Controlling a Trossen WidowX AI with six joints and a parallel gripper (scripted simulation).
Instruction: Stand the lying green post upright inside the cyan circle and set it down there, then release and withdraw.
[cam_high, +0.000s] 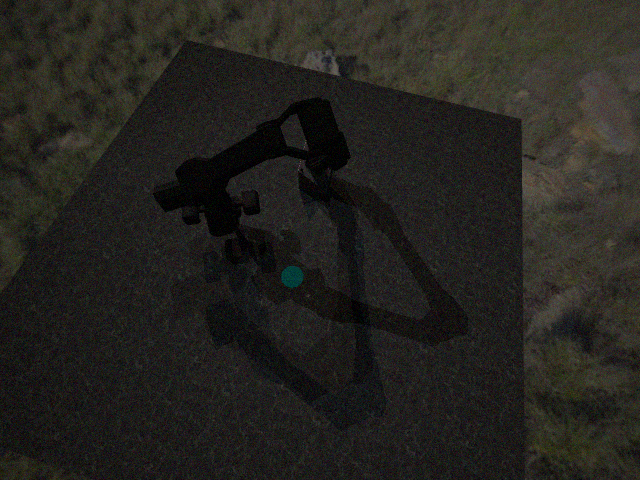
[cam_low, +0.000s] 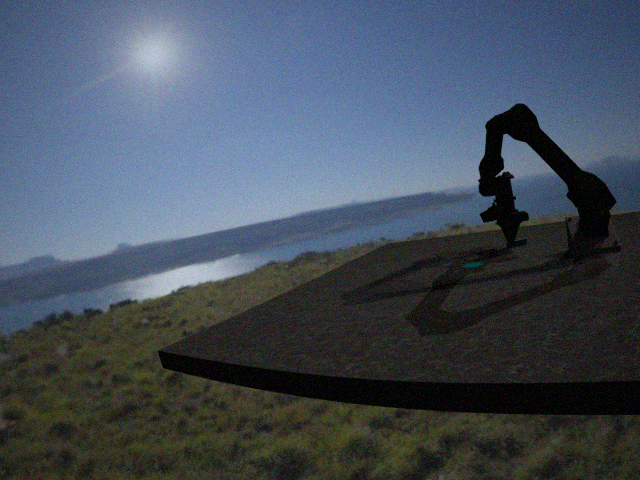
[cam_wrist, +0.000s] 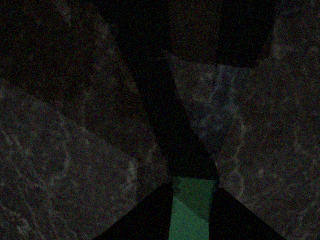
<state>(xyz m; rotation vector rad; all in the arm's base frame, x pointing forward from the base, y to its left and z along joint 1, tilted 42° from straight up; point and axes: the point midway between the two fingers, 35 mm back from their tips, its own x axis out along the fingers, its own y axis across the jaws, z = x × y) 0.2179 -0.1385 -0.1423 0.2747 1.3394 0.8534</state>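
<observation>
Now: the cyan circle 120 mm ahead of my gripper tip, 210 mm to the left of it and 10 mm below it. Round my gripper tip: green post: 20 mm behind, 10 mm to the right.
</observation>
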